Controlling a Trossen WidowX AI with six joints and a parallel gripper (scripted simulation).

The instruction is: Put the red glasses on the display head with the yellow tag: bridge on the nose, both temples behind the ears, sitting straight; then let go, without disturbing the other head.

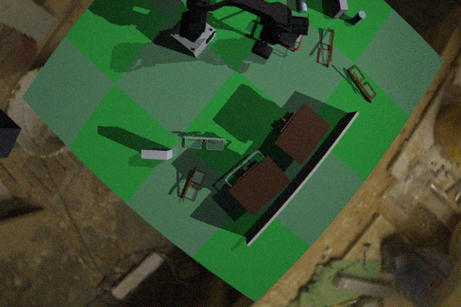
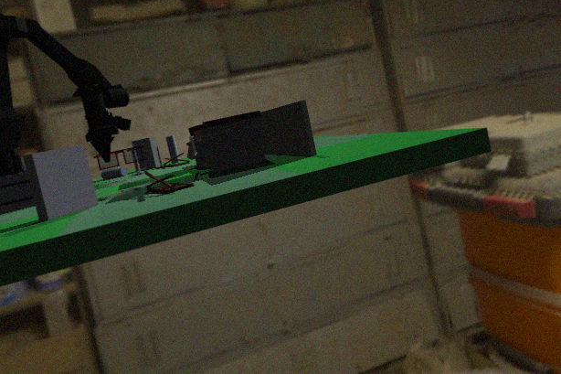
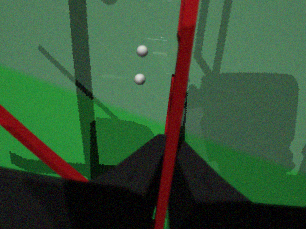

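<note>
My gripper tip is now 80 mm short of the round-headed pin, 80 mm to the right of it and 40 mm above it. From my gripper tip the other things lie so: white-edged backboard: 370 mm ahead, 350 mm to the right, 10 mm below.
</note>
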